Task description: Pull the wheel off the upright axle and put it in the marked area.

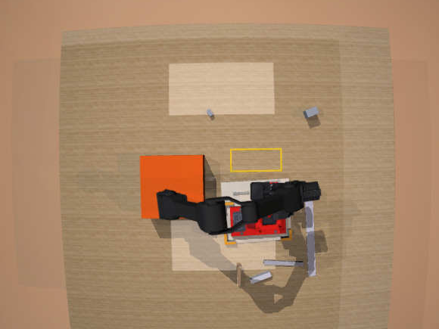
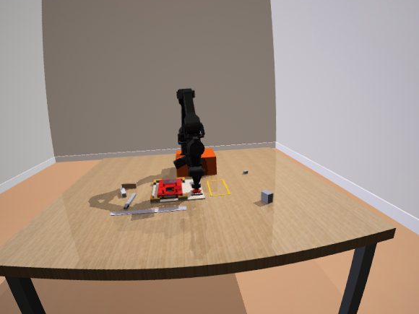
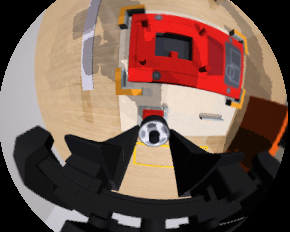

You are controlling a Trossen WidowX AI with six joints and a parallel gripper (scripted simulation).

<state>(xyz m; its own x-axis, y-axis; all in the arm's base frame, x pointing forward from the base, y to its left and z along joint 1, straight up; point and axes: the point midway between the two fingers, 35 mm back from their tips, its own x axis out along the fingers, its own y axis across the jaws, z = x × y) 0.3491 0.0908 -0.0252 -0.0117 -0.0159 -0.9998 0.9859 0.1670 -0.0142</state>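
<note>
The grey wheel lies right at my gripper tip.
</note>
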